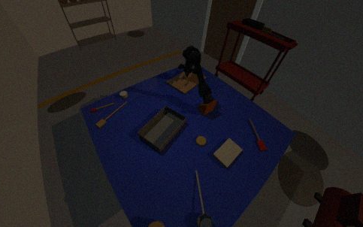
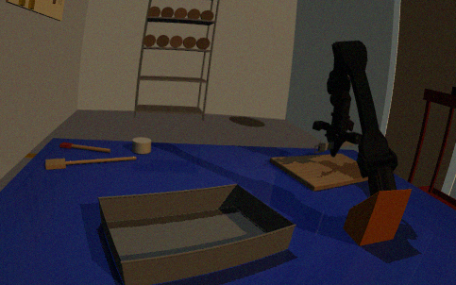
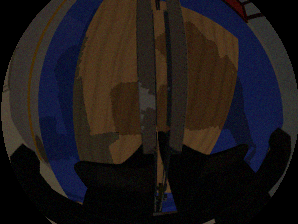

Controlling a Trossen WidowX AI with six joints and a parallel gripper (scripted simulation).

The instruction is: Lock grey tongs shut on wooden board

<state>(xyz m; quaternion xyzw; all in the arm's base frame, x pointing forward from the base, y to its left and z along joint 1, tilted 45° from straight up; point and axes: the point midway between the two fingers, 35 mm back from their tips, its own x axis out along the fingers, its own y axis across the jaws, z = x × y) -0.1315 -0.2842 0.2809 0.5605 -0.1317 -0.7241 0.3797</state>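
Now: the wooden board 4 cm below my gripper tip. The rest, counted from my gripper tip: white cylinder 61 cm ahead, 16 cm to the right, 3 cm below; then roasting tin 52 cm ahead, 34 cm to the left, 2 cm below; then yellow disc 58 cm to the left, 37 cm ahead, 4 cm below.
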